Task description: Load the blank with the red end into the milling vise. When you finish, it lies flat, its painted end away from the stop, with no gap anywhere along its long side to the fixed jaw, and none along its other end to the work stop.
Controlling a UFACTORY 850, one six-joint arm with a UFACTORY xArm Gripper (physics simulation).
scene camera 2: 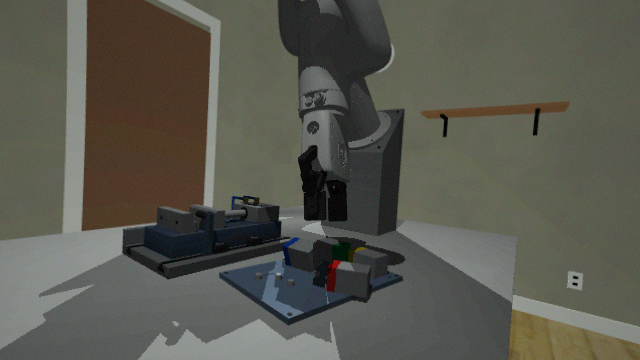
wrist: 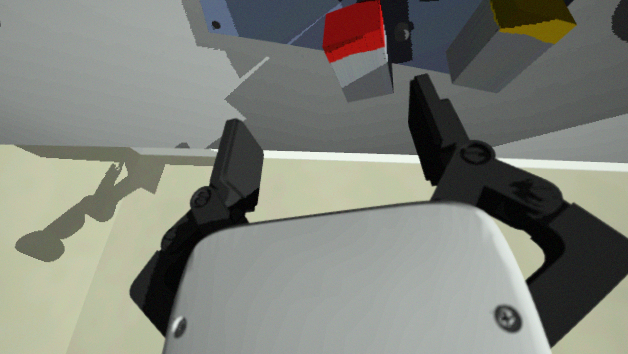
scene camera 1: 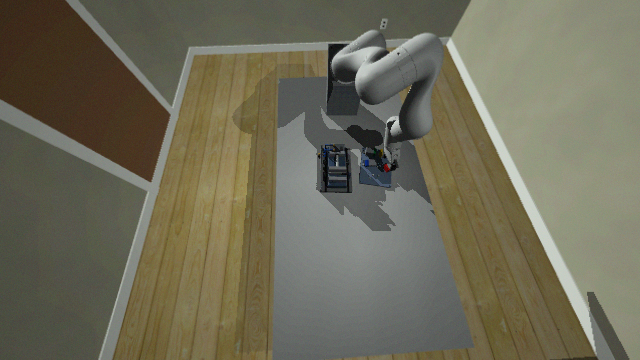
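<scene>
The blank with the red end [scene camera 1: 387, 168] [scene camera 2: 350, 279] [wrist: 357, 50] lies at the edge of the blue plate [scene camera 2: 260, 295] [wrist: 270, 25], its grey end reaching past the edge. My gripper [scene camera 2: 326, 219] [wrist: 325, 118] is open and empty, above the parts. In the wrist view the blank is ahead of the fingertips, between their lines and nearer the right one. The milling vise [scene camera 1: 337, 175] [scene camera 2: 180, 242] stands on the other side of the plate. Its end jaw [scene camera 2: 175, 220] and the jaw on the screw [scene camera 2: 212, 216] are apart. A narrow upright [scene camera 2: 209, 232] stands at its side; I cannot tell whether it is the work stop.
Blanks with a blue end [scene camera 1: 366, 163] [scene camera 2: 302, 254], a green end [scene camera 2: 341, 251] and a yellow end [scene camera 2: 371, 261] [wrist: 505, 50] lie close behind the red-ended one. Small pegs [scene camera 2: 278, 276] stick up from the plate. The robot's pedestal [scene camera 2: 375, 190] is behind.
</scene>
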